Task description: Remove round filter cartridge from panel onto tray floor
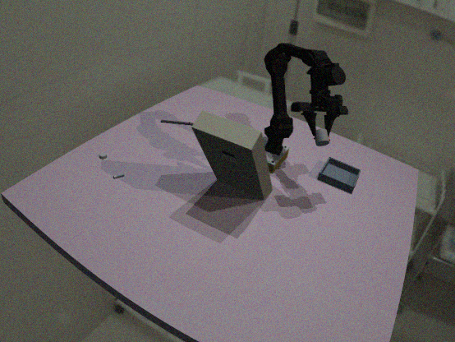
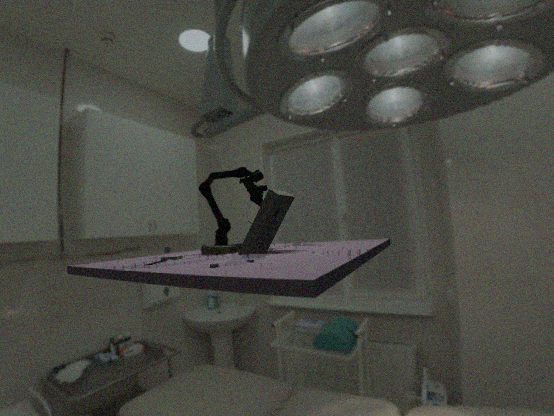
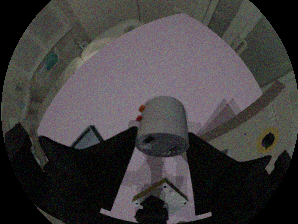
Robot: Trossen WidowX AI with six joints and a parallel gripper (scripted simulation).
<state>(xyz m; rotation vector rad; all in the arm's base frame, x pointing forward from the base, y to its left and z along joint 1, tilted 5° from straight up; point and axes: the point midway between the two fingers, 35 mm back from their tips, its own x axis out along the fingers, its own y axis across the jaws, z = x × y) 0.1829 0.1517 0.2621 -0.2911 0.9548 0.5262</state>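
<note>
Now: gripper tip 25 cm above the dark tray, 23 cm past it and 12 cm to the right of it. Round my gripper tip: round filter cartridge: right at my gripper tip; service panel: 22 cm to the right, 11 cm below, 10 cm ahead.
</note>
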